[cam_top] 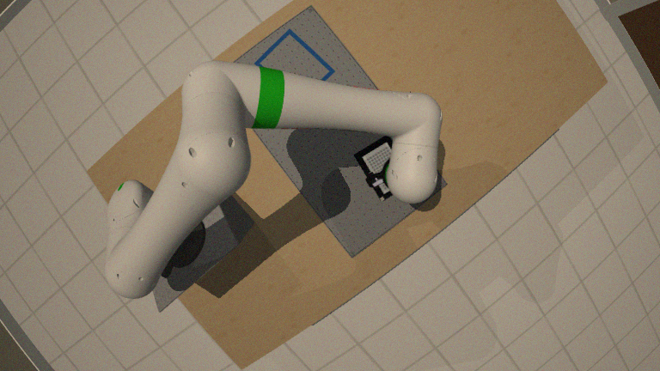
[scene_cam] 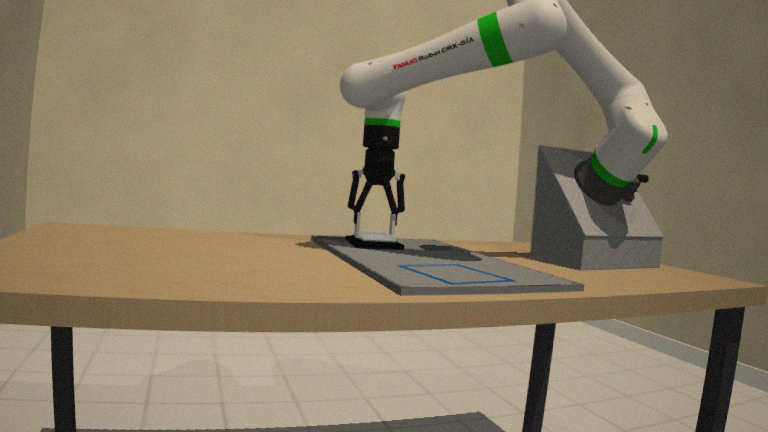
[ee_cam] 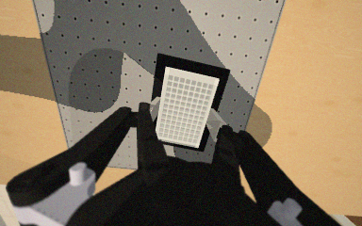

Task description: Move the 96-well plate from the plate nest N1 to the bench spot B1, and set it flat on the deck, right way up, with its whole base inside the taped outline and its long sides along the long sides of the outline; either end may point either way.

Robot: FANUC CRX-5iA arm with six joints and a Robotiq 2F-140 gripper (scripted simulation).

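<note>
The black plate nest is 40 mm below my hand. Round my hand: white 96-well plate 20 mm below.
</note>
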